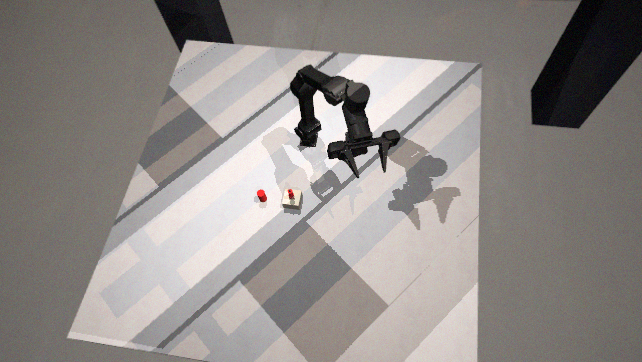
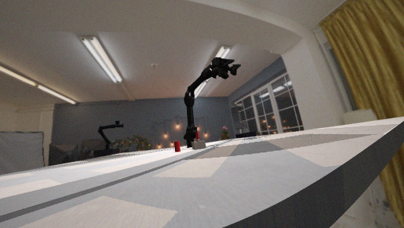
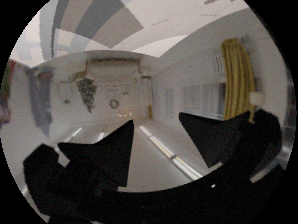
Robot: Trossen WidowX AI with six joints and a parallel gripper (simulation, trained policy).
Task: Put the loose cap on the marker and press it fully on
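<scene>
The red cap is 450 mm below my gripper tip, 400 mm to the right of it and 100 mm behind it. Round my gripper tip: pale holder block: 460 mm below, 290 mm to the right, 100 mm behind; red marker: 400 mm below, 290 mm to the right, 100 mm behind.
</scene>
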